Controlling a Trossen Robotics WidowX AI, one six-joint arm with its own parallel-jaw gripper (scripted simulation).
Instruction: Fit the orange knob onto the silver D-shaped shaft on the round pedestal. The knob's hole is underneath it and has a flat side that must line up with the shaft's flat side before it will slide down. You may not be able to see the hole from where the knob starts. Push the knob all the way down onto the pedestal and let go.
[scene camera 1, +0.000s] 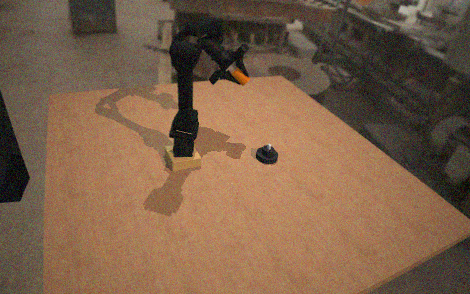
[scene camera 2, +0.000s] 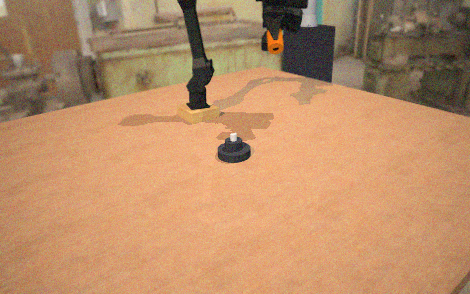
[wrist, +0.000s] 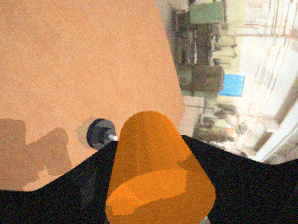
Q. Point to a round pedestal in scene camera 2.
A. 233, 150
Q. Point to my gripper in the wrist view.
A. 149, 144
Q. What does my gripper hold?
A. An orange knob.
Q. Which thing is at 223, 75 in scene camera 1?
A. My gripper.
